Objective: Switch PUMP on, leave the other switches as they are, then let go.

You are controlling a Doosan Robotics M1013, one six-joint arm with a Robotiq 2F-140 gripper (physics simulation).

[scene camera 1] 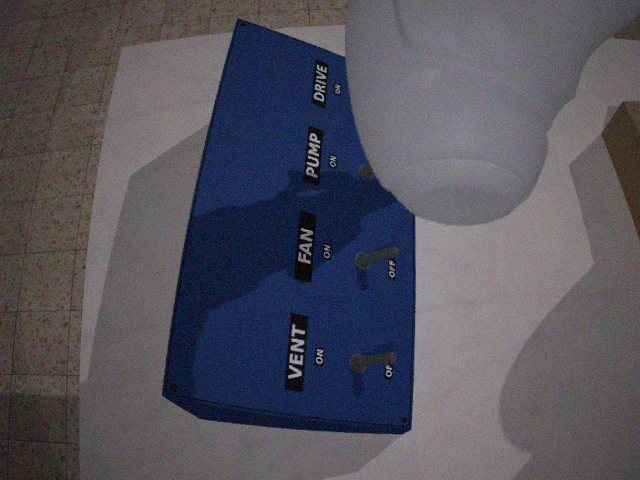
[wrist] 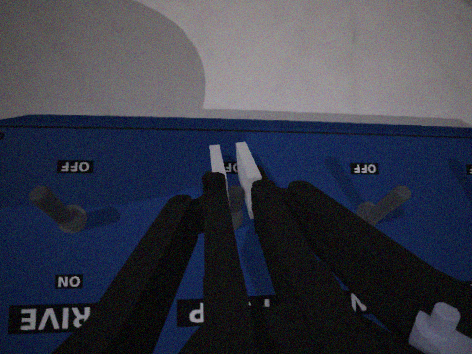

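A blue panel bears four toggle switches. The PUMP switch stands between my gripper's pale finger pads, its tip toward OFF; the arm hides much of it in the scene view. My gripper is shut on the PUMP lever, with a narrow gap between the pads; the arm hides it in the scene view. The FAN switch and the DRIVE switch lean toward OFF. The VENT switch leans toward OFF in the scene view.
The robot arm hangs over the panel's right edge and hides the DRIVE switch in the scene view. The panel lies on a pale table top. A brown block shows at the right edge, and tiled floor at the left.
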